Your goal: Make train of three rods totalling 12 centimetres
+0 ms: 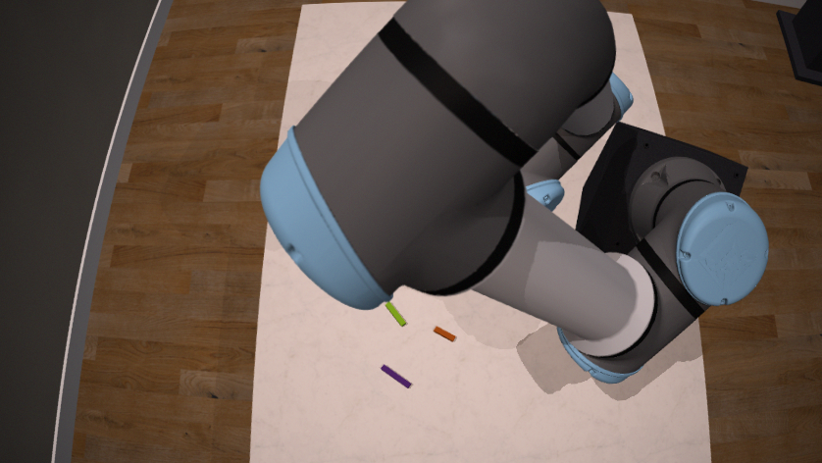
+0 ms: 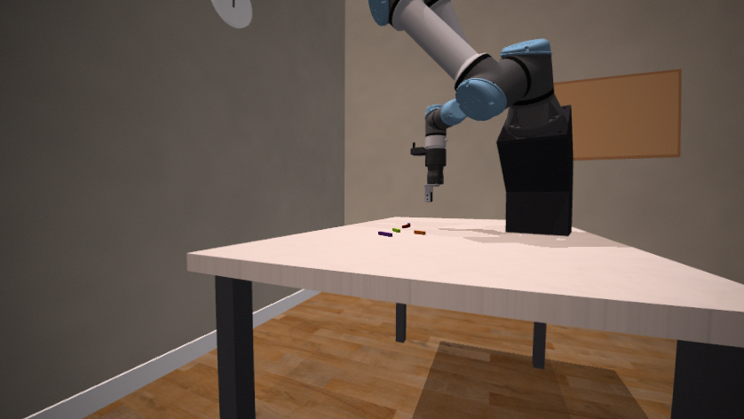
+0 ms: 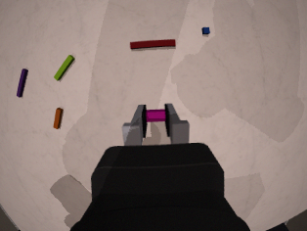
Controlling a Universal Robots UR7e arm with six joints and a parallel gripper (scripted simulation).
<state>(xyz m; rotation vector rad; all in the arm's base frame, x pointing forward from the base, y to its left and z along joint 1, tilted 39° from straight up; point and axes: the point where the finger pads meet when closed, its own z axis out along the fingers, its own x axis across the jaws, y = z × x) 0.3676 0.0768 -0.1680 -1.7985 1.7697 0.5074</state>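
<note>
My hand is 110 mm above the red rod and 90 mm short of it. From my hand the other things lie so: magenta rod: 10 mm below; then blue rod: 110 mm below, 110 mm ahead, 80 mm to the right; then lime rod: 160 mm to the left, 110 mm below, 60 mm ahead.
</note>
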